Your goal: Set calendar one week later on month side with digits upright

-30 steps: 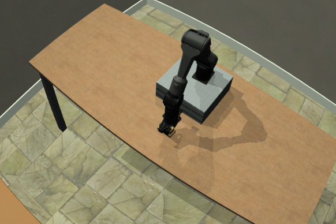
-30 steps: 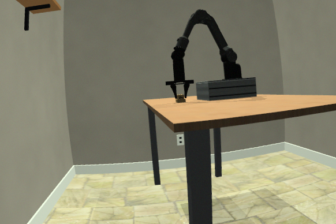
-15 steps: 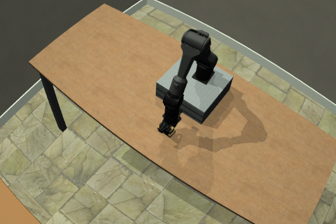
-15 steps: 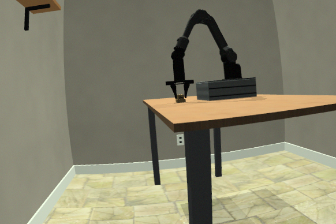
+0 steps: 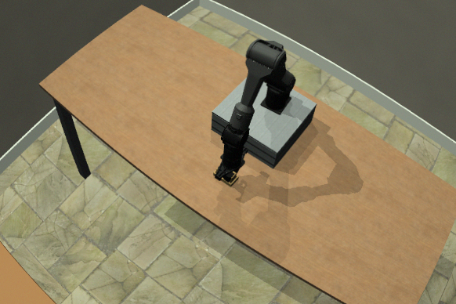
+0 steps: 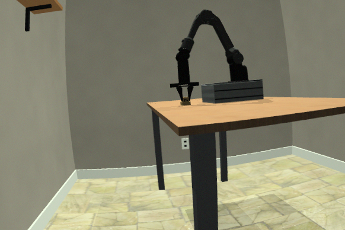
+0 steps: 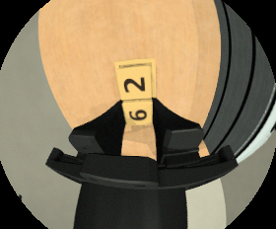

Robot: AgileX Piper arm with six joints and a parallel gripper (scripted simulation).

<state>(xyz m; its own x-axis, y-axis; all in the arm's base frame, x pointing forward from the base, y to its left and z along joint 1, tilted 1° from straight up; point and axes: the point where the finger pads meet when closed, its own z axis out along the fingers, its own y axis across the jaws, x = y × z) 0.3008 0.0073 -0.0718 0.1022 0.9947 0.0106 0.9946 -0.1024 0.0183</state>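
The digit cube is right at my hand. From my hand the other things lie so: tan calendar tray 2 cm to the right, 2 cm below; wooden cube 3 cm to the right.
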